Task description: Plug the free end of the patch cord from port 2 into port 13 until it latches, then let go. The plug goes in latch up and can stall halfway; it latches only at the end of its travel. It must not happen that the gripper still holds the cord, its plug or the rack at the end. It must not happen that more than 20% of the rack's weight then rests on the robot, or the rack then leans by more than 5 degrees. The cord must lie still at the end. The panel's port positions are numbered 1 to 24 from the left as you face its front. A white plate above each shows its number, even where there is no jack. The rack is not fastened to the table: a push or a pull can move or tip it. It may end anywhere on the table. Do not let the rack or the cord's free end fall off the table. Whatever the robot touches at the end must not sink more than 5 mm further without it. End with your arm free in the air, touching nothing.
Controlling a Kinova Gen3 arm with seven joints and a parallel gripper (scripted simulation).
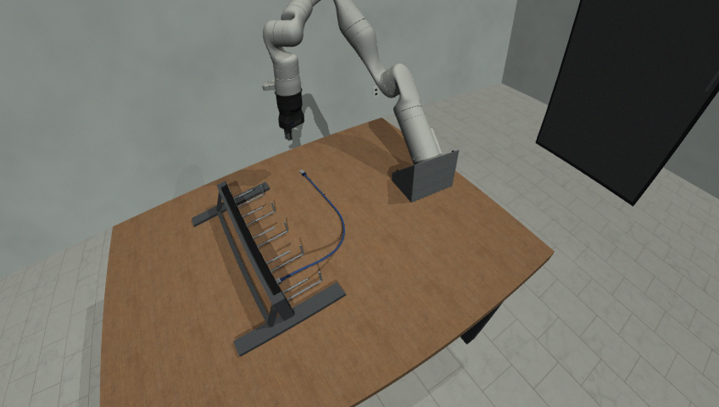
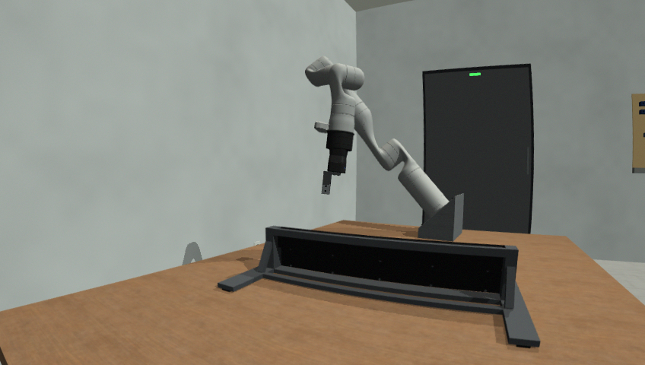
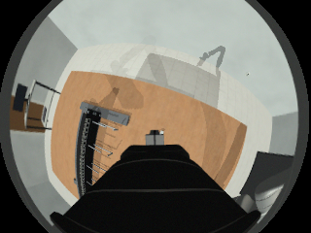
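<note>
The pale plug is 20 mm behind my hand and 170 mm below it.
</note>
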